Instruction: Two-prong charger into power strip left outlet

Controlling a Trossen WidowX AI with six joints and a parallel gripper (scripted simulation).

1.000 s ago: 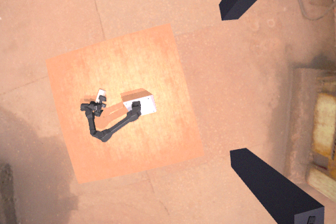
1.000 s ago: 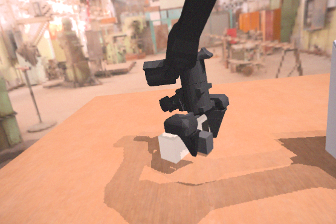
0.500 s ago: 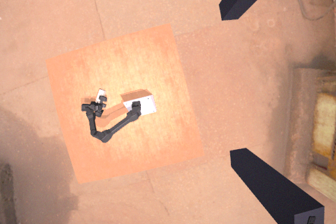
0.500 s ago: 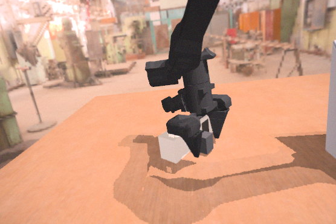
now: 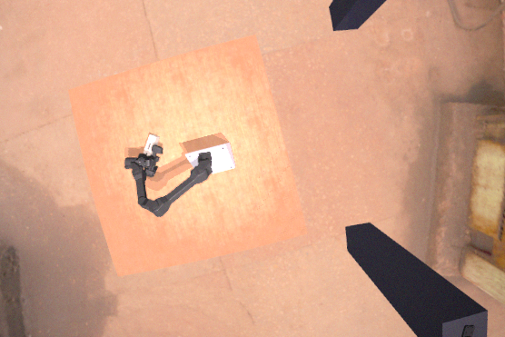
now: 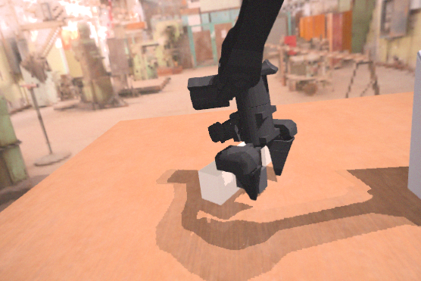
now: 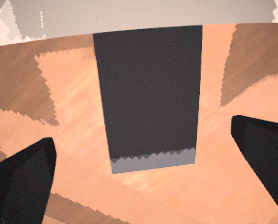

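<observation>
My gripper tip is now 4 cm short of the black charger, 2 cm to the left of it and 1 cm below it.
</observation>
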